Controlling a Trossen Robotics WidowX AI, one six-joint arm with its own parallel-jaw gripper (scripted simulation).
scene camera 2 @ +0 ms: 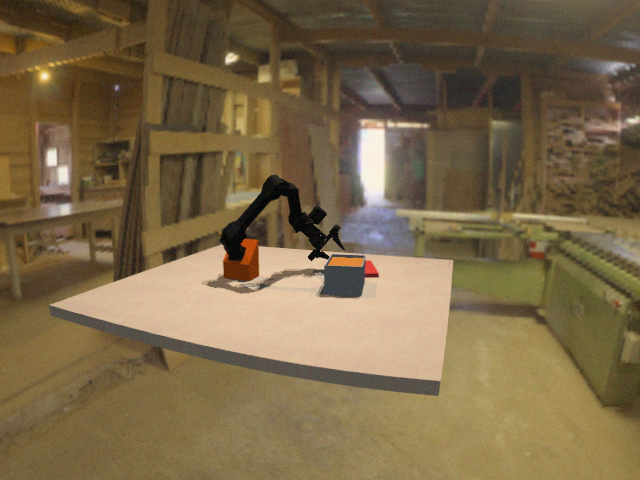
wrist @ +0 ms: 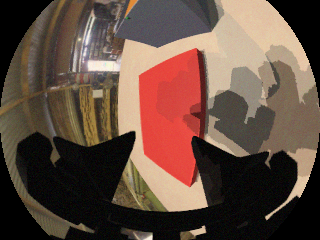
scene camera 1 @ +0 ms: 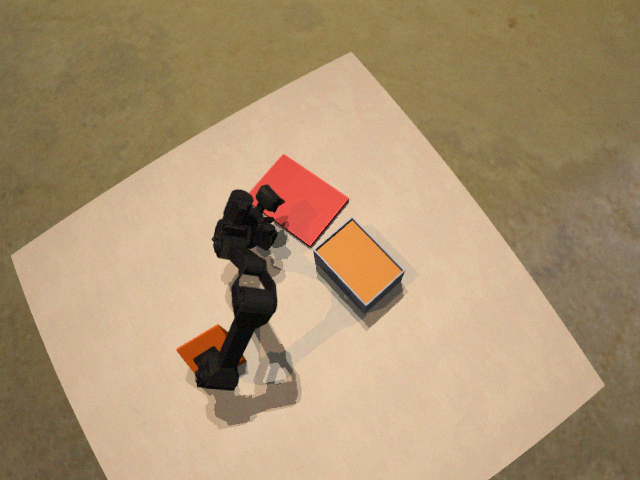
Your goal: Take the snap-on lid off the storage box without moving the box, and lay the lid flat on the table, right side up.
Path:
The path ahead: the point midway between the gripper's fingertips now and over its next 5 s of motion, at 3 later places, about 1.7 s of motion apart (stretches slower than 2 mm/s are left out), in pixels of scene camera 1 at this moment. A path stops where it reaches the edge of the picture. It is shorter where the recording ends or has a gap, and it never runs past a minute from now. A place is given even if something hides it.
My gripper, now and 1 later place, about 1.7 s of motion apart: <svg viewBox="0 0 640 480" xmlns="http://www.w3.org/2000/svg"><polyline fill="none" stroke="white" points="278,209 255,223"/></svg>

